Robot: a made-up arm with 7 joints. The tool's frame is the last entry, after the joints.
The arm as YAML. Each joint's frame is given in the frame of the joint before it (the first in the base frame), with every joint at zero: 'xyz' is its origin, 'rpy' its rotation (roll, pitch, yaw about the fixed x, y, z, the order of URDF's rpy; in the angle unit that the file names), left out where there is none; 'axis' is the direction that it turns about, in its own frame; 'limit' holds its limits. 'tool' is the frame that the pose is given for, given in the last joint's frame.
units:
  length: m
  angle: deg
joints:
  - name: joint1
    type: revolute
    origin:
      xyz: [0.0, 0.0, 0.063]
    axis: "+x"
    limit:
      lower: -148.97
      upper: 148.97
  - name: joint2
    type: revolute
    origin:
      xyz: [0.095, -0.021, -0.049]
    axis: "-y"
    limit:
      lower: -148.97
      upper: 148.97
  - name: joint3
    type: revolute
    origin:
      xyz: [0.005, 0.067, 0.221]
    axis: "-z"
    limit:
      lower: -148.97
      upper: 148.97
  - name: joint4
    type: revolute
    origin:
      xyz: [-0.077, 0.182, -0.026]
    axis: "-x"
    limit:
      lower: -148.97
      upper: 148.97
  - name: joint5
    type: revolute
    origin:
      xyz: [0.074, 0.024, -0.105]
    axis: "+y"
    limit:
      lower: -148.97
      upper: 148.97
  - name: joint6
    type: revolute
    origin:
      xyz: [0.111, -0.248, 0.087]
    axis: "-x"
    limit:
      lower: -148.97
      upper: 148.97
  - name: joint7
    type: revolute
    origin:
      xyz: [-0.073, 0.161, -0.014]
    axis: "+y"
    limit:
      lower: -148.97
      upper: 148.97
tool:
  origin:
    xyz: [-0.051, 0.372, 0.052]
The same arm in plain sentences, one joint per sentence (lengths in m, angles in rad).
The arm has seven revolute joints in a row. What follows holds with every joint at zero, and every direction is one of the base frame's. Joint 1 sits 0.063 m along +z from the base frame's origin and turns about +x, from -2.6 to 2.6 rad. Joint 2 sits 0.095 m along +x and 0.021 m along -y and 0.049 m along -z from joint 1 and turns about -y, from -2.6 to 2.6 rad. Joint 3 sits 0.005 m along +x and 0.067 m along +y and 0.221 m along +z from joint 2 and turns about -z, from -2.6 to 2.6 rad. Joint 4 sits 0.077 m along -x and 0.182 m along +y and 0.026 m along -z from joint 3 and turns about -x, from -2.6 to 2.6 rad. Joint 5 sits 0.074 m along +x and 0.024 m along +y and 0.105 m along -z from joint 4 and turns about +y, from -2.6 to 2.6 rad. Joint 6 sits 0.111 m along +x and 0.248 m along -y and 0.087 m along +z from joint 5 and turns about -x, from -2.6 to 2.6 rad. Joint 7 sits 0.073 m along -x and 0.161 m along +y and 0.014 m along -z from joint 6 and turns about +y, from -2.6 to 2.6 rad. The tool frame, which is the frame that the pose is given for, sits 0.051 m along -x and 0.372 m along +y and 0.052 m along +z from joint 7; its axes are parallel to the base frame's.
